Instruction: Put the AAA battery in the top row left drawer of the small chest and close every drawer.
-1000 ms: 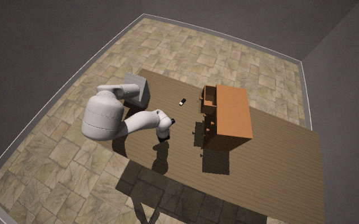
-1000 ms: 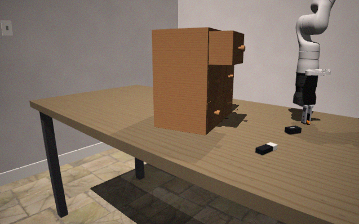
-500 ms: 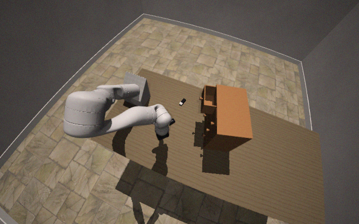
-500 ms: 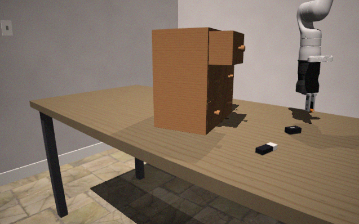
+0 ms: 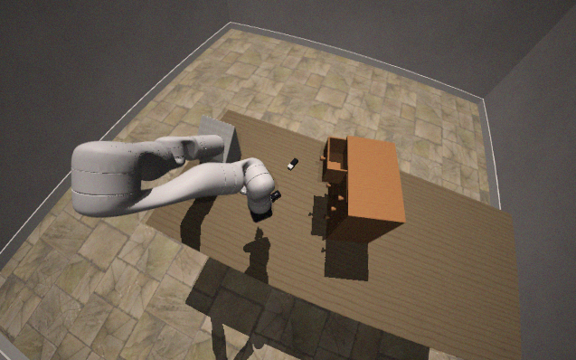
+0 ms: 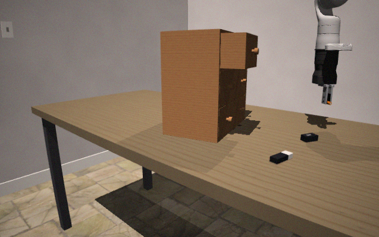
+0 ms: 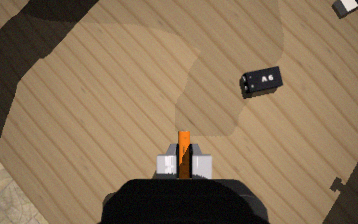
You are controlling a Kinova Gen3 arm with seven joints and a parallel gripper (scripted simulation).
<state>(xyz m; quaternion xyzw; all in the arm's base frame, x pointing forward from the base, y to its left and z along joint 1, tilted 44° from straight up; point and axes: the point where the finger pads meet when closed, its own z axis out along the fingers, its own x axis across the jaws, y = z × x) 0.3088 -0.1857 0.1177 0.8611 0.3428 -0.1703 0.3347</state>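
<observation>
Now: the small dark block 13 cm to the left of my hand, 11 cm below it and 1 cm ahead of it. The rest, counted from my hand: black-and-white block 33 cm to the left, 11 cm below, 3 cm ahead; then AAA battery 1 cm below.
</observation>
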